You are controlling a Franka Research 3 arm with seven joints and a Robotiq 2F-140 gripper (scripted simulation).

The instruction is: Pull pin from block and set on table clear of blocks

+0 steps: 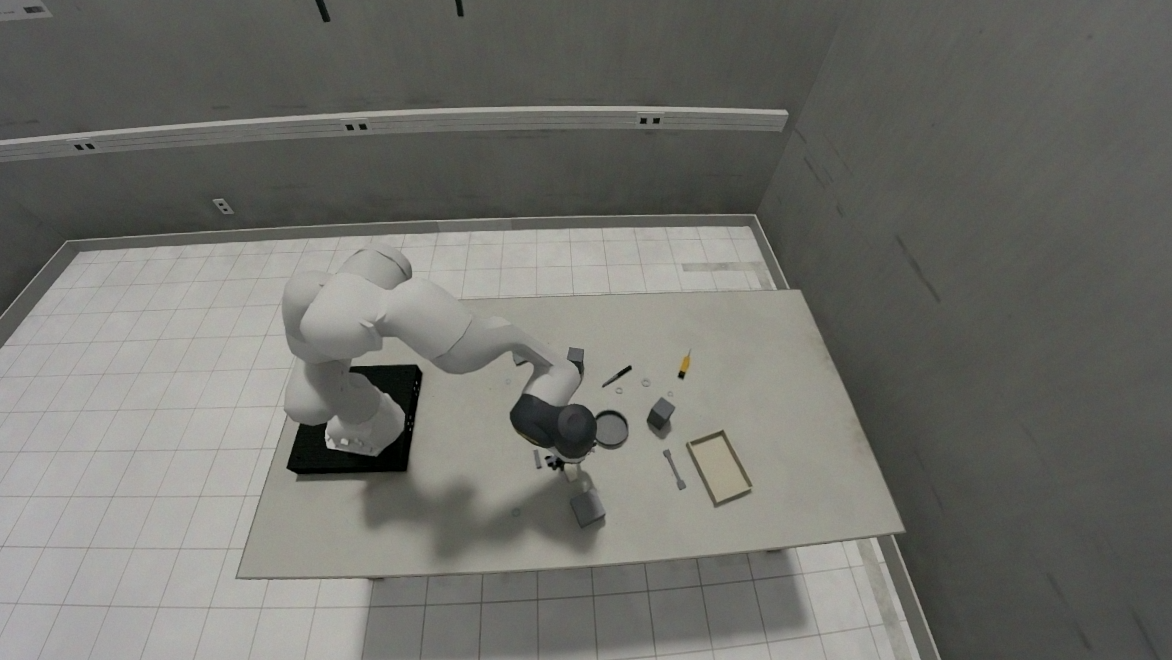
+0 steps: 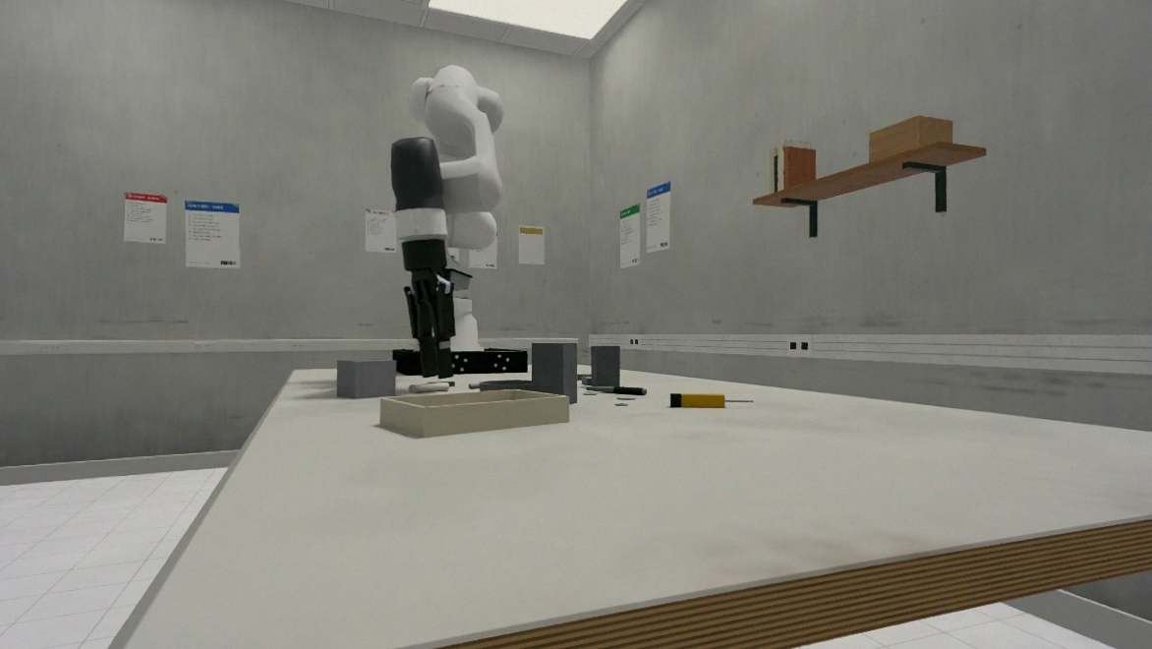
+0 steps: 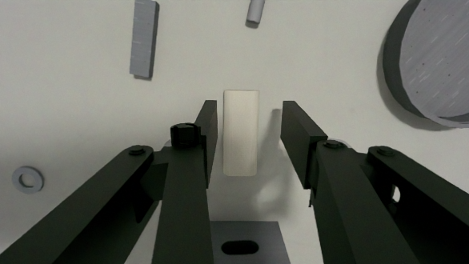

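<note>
My hand is 90 mm past the flat grey bar, 50 mm above it and 30 mm to the right of it. From my hand the other things lie so: wrench 300 mm ahead, 50 mm below, 30 mm to the right; short rod 100 mm to the left, 50 mm below, 30 mm behind; round dish 130 mm ahead, 100 mm to the left, 50 mm below.
</note>
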